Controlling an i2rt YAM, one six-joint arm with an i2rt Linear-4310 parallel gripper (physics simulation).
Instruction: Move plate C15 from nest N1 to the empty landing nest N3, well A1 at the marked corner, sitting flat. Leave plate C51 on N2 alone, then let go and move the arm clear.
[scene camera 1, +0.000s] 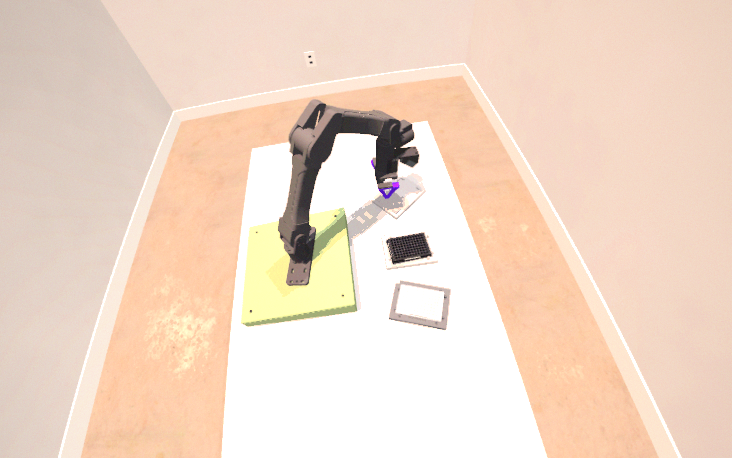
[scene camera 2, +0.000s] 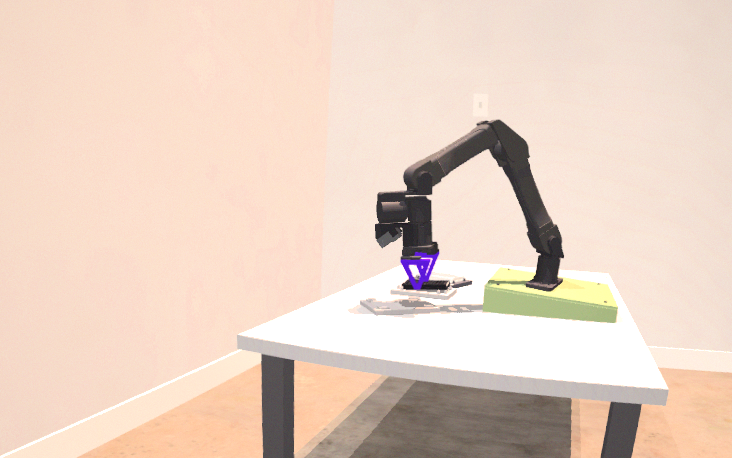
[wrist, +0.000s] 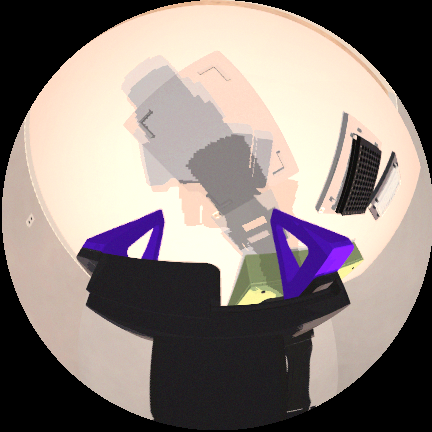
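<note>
My gripper (scene camera 1: 381, 180) (scene camera 2: 419, 284) (wrist: 217, 214) is open and empty, its purple fingers wide apart above the robot-side corner of an empty white nest (scene camera 1: 410, 205) (scene camera 2: 372, 308) (wrist: 240, 95). This nest sits turned on the table, with small corner brackets; arm shadow covers much of it. A black well plate (scene camera 1: 408, 248) (scene camera 2: 439, 284) (wrist: 361, 175) sits on the middle white nest (scene camera 1: 412, 265) (scene camera 2: 426, 294). A white plate (scene camera 1: 421, 302) (wrist: 387, 187) sits on the grey nest (scene camera 1: 396, 302) (scene camera 2: 463, 283). Plate and nest labels and A1 marks are not readable.
The arm's yellow-green base block (scene camera 1: 259, 270) (scene camera 2: 545, 310) (wrist: 255, 272) stands on the white table (scene camera 1: 323, 388) (scene camera 2: 458, 345), on the robot side of the nests. The middle nest lies between the other two. A wall rises beyond the table.
</note>
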